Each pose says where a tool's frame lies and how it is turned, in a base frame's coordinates. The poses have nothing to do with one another.
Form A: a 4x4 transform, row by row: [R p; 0 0 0 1], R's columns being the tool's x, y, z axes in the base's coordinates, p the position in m. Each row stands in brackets.
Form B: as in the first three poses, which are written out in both.
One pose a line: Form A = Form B
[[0.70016, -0.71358, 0.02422, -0.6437], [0.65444, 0.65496, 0.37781, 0.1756], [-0.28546, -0.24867, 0.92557, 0.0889], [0, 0, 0, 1]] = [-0.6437, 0.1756, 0.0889, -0.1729, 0.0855, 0.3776, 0.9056]
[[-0.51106, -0.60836, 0.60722, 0.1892], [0.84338, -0.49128, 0.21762, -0.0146], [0.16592, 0.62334, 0.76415, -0.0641], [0, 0, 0, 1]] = [0.1892, -0.0146, -0.0641, 0.2324, 0.2528, 0.8316, 0.4364]
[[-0.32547, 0.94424, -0.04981, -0.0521], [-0.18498, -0.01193, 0.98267, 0.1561], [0.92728, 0.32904, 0.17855, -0.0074], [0, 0, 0, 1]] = [-0.0521, 0.1561, -0.0074, -0.3563, -0.5327, -0.6156, 0.4586]
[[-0.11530, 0.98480, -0.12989, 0.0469], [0.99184, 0.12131, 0.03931, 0.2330], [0.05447, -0.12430, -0.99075, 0.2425], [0, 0, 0, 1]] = [0.0469, 0.2330, 0.2425, -0.6622, -0.7462, 0.0285, 0.0618]
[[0.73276, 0.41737, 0.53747, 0.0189], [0.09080, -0.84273, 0.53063, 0.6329], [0.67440, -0.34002, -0.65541, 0.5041], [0, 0, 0, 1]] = [0.0189, 0.6329, 0.5041, -0.8987, -0.1414, -0.3371, 0.2422]
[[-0.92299, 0.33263, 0.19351, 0.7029], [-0.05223, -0.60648, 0.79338, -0.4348], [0.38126, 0.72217, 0.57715, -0.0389], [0, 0, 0, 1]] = [0.7029, -0.4348, -0.0389, -0.1631, -0.4299, -0.8813, 0.1092]
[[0.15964, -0.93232, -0.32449, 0.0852], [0.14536, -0.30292, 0.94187, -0.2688], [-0.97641, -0.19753, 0.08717, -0.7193], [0, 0, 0, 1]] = [0.0852, -0.2688, -0.7193, -0.5864, 0.3355, 0.5546, 0.4858]
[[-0.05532, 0.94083, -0.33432, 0.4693], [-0.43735, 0.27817, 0.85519, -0.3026], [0.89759, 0.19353, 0.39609, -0.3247], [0, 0, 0, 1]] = [0.4693, -0.3026, -0.3247, -0.2600, -0.4841, -0.5416, 0.6362]
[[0.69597, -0.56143, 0.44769, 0.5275], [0.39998, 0.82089, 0.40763, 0.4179], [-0.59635, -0.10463, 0.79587, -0.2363], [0, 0, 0, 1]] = [0.5275, 0.4179, -0.2363, -0.1407, 0.2868, 0.2641, 0.9100]
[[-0.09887, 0.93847, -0.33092, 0.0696], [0.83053, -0.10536, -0.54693, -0.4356], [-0.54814, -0.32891, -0.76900, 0.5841], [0, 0, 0, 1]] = [0.0696, -0.4356, 0.5841, 0.6662, 0.6638, -0.3299, 0.0818]
